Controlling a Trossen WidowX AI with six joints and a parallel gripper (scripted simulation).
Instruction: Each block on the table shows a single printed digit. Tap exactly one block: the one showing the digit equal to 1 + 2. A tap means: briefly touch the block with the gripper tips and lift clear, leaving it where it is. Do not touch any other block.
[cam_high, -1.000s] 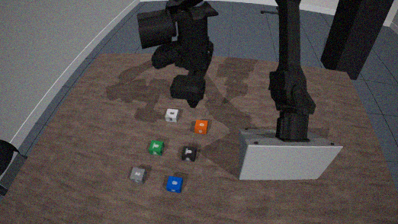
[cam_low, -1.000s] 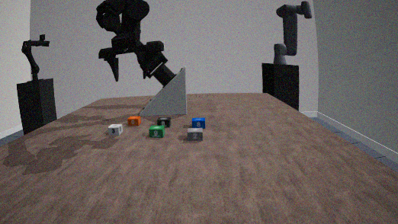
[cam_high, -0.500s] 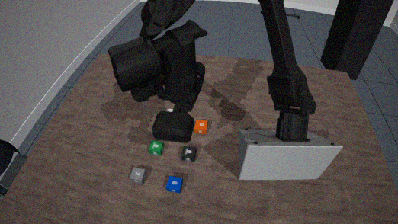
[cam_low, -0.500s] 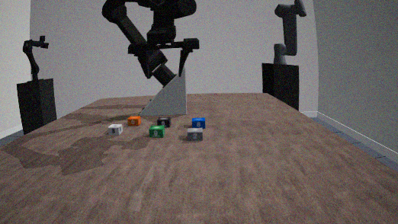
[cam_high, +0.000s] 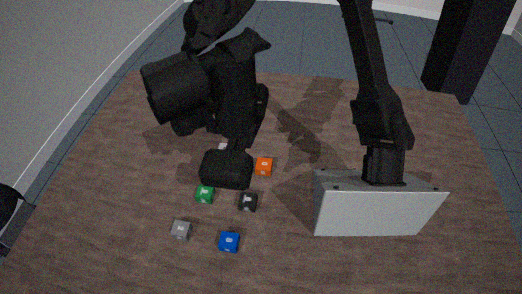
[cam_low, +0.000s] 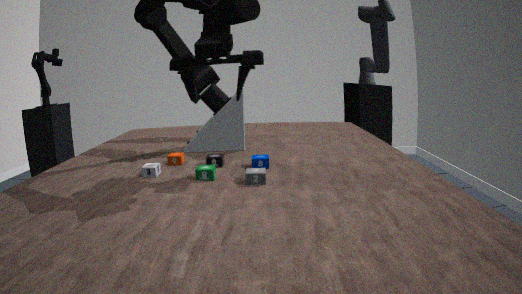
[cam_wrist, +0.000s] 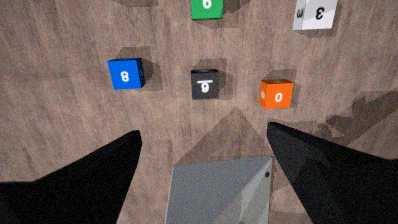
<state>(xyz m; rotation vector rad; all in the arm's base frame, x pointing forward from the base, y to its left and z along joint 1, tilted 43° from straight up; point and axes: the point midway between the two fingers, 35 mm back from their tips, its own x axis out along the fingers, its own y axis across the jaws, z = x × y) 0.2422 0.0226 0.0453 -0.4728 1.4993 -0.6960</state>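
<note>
Right now my gripper tip is 6 cm short of the white block, 14 cm to the left of it and 12 cm above it. Also, from my gripper tip: black block 1 cm to the right, 12 cm below; then blue block 3 cm ahead, 8 cm to the left, 12 cm below; then green block 9 cm ahead, 2 cm to the right, 12 cm below.
</note>
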